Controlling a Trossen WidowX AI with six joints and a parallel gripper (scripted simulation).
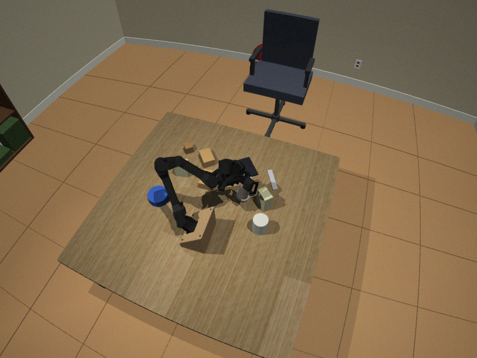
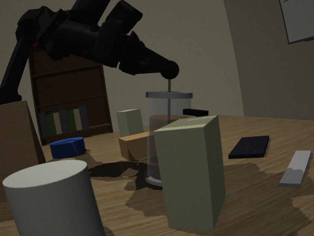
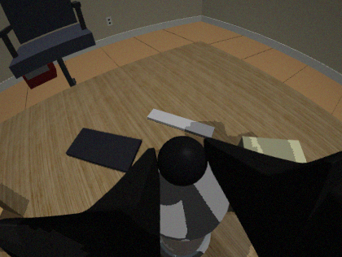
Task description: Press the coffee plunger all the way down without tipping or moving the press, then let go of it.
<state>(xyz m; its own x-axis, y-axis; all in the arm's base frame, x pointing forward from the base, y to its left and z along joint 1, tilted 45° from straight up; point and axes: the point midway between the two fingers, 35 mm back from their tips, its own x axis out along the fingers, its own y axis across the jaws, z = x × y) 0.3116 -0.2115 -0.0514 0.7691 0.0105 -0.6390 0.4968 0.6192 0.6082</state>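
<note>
My gripper tip is 90 mm above the coffee press and 10 mm past it. Also, from my gripper tip: white cylinder 210 mm behind, 130 mm below, 120 mm to the right; then black plate 190 mm ahead, 180 mm below, 40 mm to the left; then grey bar 180 mm below, 140 mm ahead, 120 mm to the right.
</note>
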